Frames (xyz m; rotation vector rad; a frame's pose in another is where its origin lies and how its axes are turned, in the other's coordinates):
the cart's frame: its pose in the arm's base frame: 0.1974 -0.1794 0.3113 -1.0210 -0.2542 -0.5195
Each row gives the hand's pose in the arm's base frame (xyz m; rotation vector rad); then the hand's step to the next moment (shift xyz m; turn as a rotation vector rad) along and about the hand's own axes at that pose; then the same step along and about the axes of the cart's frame.
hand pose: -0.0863 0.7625 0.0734 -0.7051 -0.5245 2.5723
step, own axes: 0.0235 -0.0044 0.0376 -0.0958 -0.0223 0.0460
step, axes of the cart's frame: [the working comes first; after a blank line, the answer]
step, axes of the arm's base frame: -0.0377 0.0060 0.0229 0.0563 -0.0388 0.0843

-0.0239 -0.0343 0.0154 0.0961 -0.0493 0.0114
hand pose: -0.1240 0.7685 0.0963 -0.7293 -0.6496 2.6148
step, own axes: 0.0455 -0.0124 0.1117 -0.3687 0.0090 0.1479
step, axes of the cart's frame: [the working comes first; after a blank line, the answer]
step, axes of the arm's base frame: -0.0961 -0.0069 0.0736 0.2136 -0.2188 0.2537

-0.0477 -0.1079 0.0279 0.3565 -0.1677 -0.0520
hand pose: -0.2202 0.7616 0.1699 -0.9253 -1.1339 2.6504
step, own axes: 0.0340 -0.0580 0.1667 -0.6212 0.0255 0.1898
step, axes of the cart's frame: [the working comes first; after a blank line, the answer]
step, axes of the arm's base frame: -0.1309 -0.0506 0.1123 0.3955 -0.3392 0.3887

-0.0477 -0.1731 0.0086 0.6053 -0.2229 -0.0806
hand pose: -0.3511 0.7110 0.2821 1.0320 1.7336 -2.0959
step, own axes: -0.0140 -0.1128 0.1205 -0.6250 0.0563 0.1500
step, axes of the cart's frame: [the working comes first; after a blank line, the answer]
step, axes of the arm's base frame: -0.0998 -0.0847 0.1015 0.4308 -0.3116 0.3655

-0.0160 -0.1630 -0.0251 0.6172 -0.1757 -0.0673
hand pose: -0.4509 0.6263 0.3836 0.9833 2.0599 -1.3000
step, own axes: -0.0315 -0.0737 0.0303 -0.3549 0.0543 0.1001
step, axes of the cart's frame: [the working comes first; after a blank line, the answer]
step, axes of the arm's base frame: -0.0381 -0.0578 0.0505 0.2629 -0.1843 0.1893

0.0065 -0.0815 -0.0256 0.3602 -0.0797 -0.0531
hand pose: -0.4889 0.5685 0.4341 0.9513 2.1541 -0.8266
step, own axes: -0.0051 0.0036 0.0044 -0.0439 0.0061 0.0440
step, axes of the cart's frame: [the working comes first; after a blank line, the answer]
step, axes of the arm's base frame: 0.0069 -0.0033 0.0001 0.0413 -0.0466 0.0046

0.0069 0.0021 -0.0025 0.0508 -0.0012 -0.0363
